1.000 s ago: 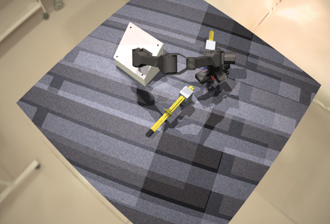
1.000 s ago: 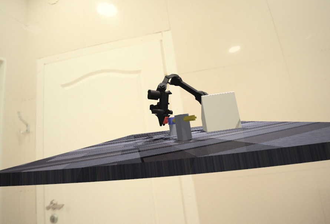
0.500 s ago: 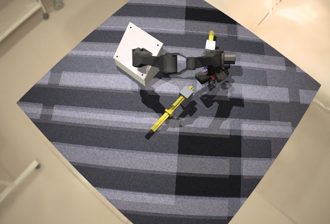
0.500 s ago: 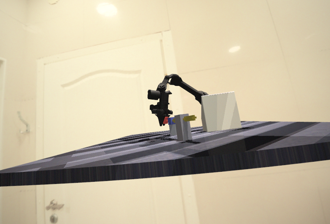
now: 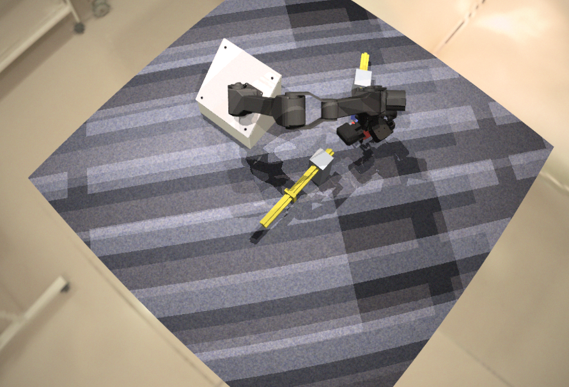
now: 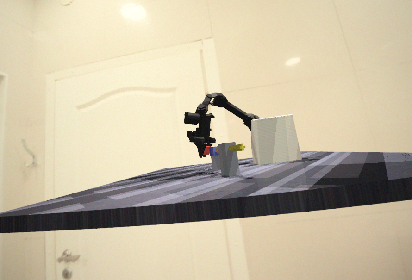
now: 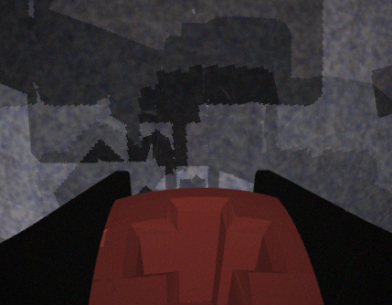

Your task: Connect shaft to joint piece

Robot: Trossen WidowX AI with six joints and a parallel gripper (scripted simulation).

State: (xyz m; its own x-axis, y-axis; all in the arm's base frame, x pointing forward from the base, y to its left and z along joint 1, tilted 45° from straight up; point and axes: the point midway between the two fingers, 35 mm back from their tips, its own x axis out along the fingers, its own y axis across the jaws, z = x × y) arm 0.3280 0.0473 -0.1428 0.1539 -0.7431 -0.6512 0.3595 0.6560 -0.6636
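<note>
My gripper tip is now 3 cm below the red joint piece, 2 cm past it and 1 cm to the right of it.
</note>
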